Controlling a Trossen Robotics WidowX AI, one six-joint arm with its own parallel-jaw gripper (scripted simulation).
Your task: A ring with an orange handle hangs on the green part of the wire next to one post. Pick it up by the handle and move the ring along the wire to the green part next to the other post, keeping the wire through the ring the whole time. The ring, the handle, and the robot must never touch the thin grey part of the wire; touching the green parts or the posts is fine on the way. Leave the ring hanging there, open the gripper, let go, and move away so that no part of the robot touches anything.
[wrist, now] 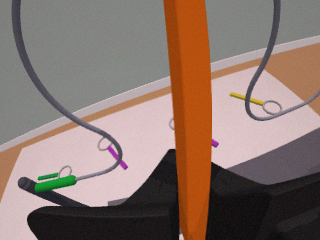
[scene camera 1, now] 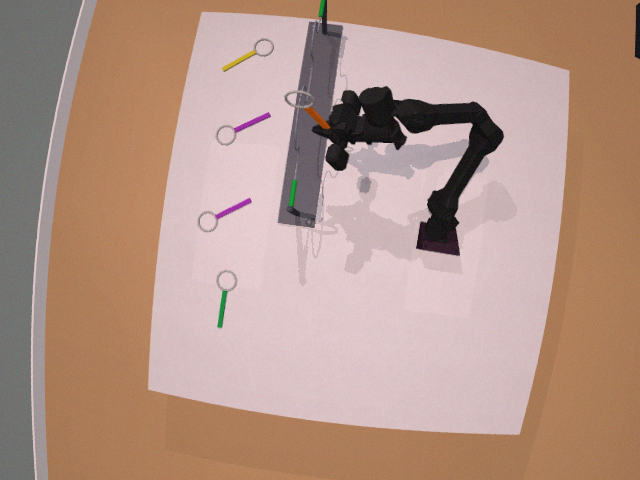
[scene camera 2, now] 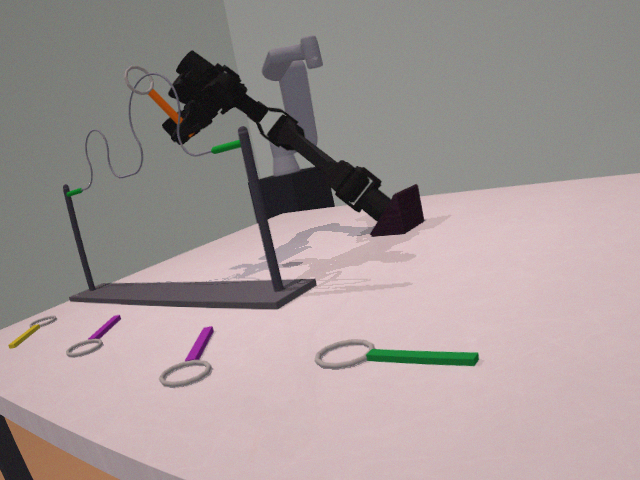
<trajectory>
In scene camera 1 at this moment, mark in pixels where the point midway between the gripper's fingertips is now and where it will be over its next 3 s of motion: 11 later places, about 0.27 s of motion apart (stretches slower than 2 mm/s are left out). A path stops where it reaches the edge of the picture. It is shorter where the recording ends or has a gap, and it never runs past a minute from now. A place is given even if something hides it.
My gripper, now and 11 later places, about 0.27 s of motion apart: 312, 129; 313, 126; 313, 124; 313, 121; 314, 119; 314, 116; 314, 114; 315, 111; 315, 108; 316, 106; 316, 104; 316, 102
</trajectory>
